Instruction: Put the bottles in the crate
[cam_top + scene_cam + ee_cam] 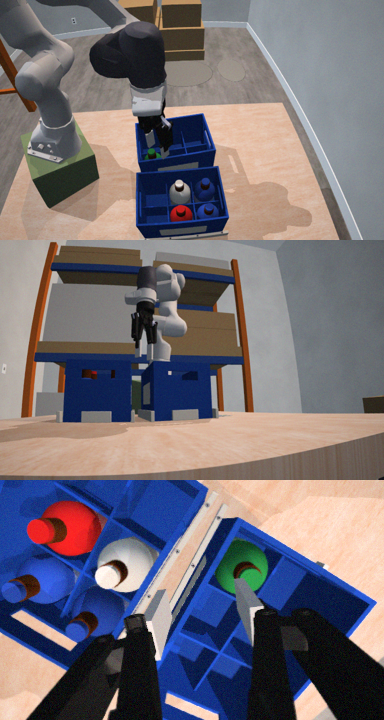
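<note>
My gripper is now 18 cm to the left of the red bottle, 17 cm above it and 6 cm short of it. Round my hand: green-labelled bottle 17 cm below, 4 cm to the left, 3 cm behind; blue bottle 17 cm below, 15 cm ahead, 9 cm to the right; white bottle 17 cm below, 9 cm to the right, 6 cm ahead.
</note>
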